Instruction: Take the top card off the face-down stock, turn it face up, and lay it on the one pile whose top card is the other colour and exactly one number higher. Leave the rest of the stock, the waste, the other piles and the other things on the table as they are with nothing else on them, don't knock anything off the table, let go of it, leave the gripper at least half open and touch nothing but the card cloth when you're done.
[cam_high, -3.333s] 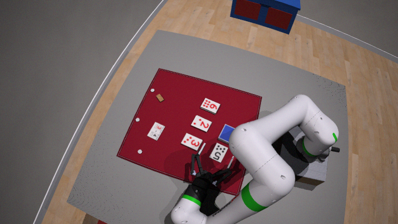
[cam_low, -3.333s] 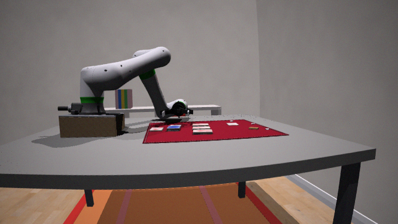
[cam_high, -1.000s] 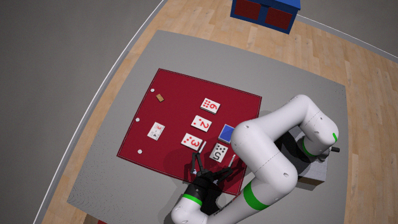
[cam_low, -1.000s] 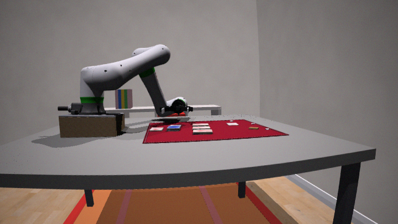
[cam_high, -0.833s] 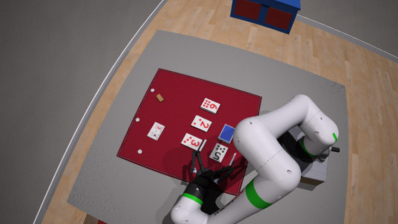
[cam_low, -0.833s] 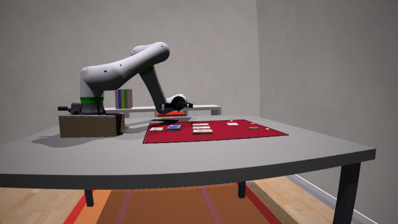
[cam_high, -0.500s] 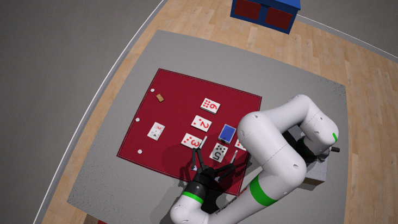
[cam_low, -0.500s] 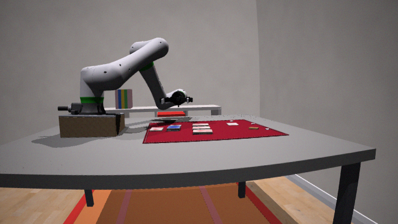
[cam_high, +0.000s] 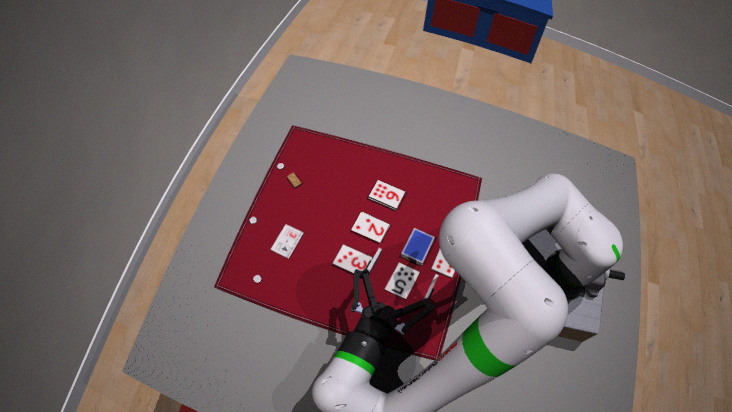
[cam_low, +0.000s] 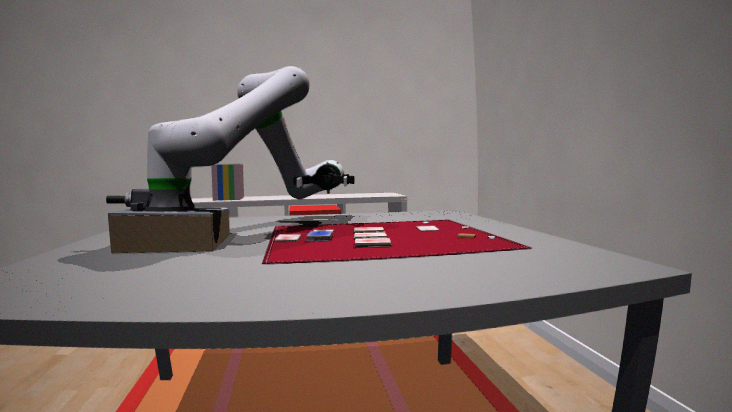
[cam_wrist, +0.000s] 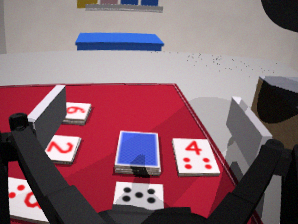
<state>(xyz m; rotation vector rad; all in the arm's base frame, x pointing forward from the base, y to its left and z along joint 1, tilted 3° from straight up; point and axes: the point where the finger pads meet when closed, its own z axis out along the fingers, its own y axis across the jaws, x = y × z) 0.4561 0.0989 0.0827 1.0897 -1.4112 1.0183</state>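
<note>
Now: hand 30 mm to the left of the black 5 card and 150 mm above it. The rest, counted from my hand: red card cloth 150 mm ahead, 140 mm to the right, 170 mm below; brown block 370 mm ahead, 250 mm to the right, 150 mm below.
</note>
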